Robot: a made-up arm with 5 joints.
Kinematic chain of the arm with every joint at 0, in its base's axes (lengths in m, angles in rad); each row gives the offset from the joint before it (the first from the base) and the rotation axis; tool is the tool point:
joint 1: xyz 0 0 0.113 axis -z
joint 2: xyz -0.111 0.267 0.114 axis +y
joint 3: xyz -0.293 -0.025 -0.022 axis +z
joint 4: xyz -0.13 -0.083 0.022 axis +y
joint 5: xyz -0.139 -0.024 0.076 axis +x
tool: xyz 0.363 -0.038 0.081
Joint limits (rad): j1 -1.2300..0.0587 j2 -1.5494..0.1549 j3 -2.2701..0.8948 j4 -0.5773..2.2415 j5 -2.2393..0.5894
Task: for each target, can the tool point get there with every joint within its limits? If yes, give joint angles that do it. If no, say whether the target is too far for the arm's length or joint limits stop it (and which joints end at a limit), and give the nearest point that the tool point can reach.
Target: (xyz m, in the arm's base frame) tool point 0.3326 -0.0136 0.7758
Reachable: no: joint limits stop it (at a limit: joint 1, joint 2, joint 4, joint 5) | nearest point -0.1750 -0.2113 0.4773 | short by 0.621 m
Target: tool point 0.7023 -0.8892 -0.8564
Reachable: no: too far | nearest point -0.1300 -0.2882 -0.2220 | short by 1.207 m
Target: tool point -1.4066 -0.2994 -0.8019
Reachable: no: too far | nearest point -0.6237 -0.1328 -0.1697 | short by 1.020 m
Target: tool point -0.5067 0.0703 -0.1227
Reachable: yes | joints -0.2988 -0.2405 -1.1911 1.8075 -0.1468
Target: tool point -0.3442 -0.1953 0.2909
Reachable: yes | joints -1.0012 -0.5643 0.5136 -0.0759 -0.3877
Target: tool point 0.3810 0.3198 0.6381
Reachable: no: joint limits stop it (at a limit: joint 1, joint 2, joint 3) | nearest point -0.1814 0.2073 0.3983 | short by 0.622 m
